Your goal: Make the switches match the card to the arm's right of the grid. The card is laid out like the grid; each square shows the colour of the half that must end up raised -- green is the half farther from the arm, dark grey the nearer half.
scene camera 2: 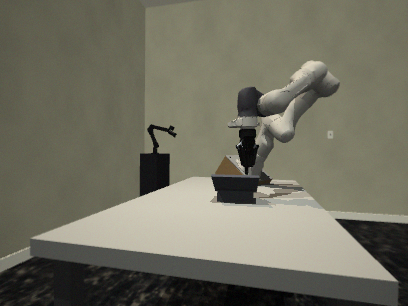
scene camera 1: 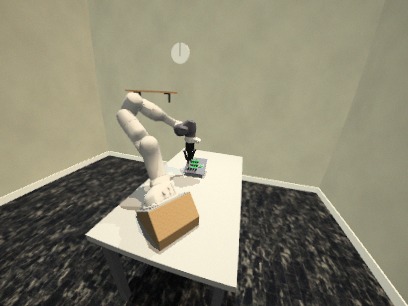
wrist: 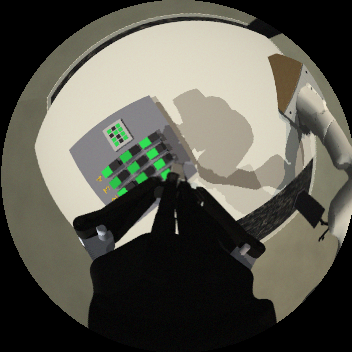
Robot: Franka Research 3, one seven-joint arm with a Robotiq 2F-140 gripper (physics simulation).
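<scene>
A grey switch panel (scene camera 1: 204, 161) (scene camera 2: 236, 184) (wrist: 90, 146) stands on the table. Its grid of switches (wrist: 133, 167) shows green and dark grey halves in several rows, with yellow digits at the far end. The card (wrist: 118, 135), a pale plate with small green and dark squares, lies on the panel beside the grid. My gripper (scene camera 1: 189, 160) (scene camera 2: 246, 172) (wrist: 174, 170) is shut and empty and points down. Its tips are low over the grid's arm-side edge; whether they touch a switch is unclear. The fingers hide part of the grid in the wrist view, and small switch tilts are hard to tell.
A brown wedge-shaped box (scene camera 1: 172, 220) (scene camera 2: 227, 167) (wrist: 285, 75) stands near the arm's base on the white table (scene camera 1: 220, 225) (scene camera 2: 175, 225) (wrist: 210, 50). A black stand (scene camera 2: 154, 172) with a small black arm is beyond the table. A wall shelf (scene camera 1: 150, 91) is behind the arm.
</scene>
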